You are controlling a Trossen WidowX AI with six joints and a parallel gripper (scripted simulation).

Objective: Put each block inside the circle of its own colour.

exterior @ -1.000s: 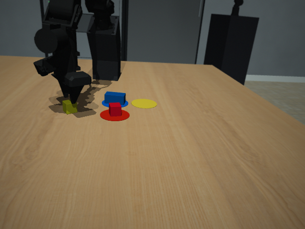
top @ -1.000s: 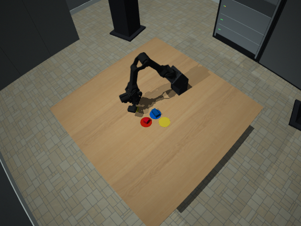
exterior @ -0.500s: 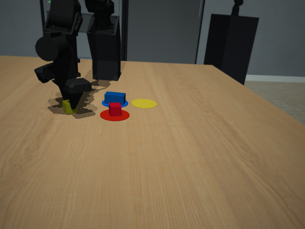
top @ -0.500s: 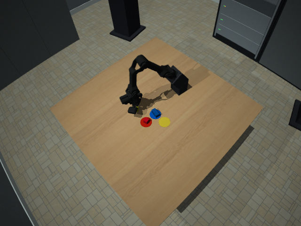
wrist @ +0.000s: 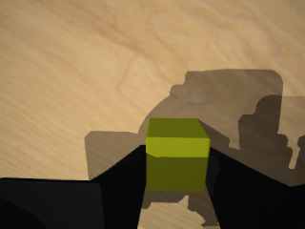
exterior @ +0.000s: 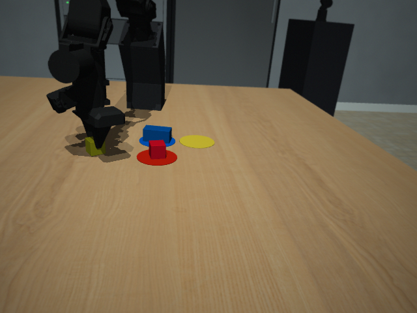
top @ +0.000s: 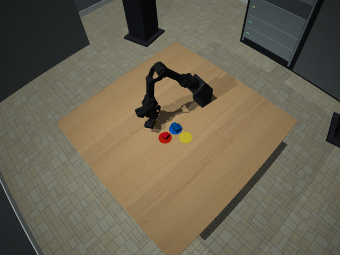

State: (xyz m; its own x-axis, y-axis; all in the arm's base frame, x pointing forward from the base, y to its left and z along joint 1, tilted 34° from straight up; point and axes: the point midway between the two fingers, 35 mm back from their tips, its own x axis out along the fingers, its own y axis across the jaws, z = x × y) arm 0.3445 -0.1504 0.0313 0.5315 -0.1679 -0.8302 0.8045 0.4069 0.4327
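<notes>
The yellow circle lies 250 mm to the left of my hand, 50 mm below it and 30 mm behind it. Round my hand: red block 130 mm to the left, 50 mm ahead, 40 mm below; then red circle 130 mm to the left, 50 mm below, 50 mm ahead; then yellow block 40 mm below.
</notes>
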